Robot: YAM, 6 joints.
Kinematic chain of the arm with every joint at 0, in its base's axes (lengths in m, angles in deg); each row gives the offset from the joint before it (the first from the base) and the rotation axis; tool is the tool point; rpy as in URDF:
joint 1: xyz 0 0 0.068 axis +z
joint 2: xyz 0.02 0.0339 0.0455 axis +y
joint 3: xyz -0.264 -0.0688 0 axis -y
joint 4: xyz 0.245 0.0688 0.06 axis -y
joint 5: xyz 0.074 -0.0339 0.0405 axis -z
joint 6: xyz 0.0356 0 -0.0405 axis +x
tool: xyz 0 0 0 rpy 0 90 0
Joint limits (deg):
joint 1: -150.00..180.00
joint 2: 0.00..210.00
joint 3: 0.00..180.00
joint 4: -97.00..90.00
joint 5: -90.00..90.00
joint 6: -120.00..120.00
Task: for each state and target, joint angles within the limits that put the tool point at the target. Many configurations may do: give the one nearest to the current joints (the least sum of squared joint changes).
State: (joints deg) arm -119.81 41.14 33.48 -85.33 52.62 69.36
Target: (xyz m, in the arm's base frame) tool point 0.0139 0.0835 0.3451
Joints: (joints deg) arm -120.32 9.81 66.69 -90.44 57.88 69.36
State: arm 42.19 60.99 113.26 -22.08 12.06 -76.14
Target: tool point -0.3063 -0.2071 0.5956
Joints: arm 33.35 43.17 155.79 3.16 7.48 -76.14
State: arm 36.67 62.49 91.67 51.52 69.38 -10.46
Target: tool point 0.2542 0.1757 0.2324
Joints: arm 40.93 87.79 41.49 40.09 71.66 -10.46
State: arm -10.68 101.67 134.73 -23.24 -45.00 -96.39
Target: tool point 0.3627 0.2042 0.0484
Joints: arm 25.88 135.86 85.59 -37.85 -45.51 -96.39
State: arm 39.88 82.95 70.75 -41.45 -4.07 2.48
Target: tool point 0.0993 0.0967 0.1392
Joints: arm 43.04 74.38 31.34 -63.06 -4.66 2.48
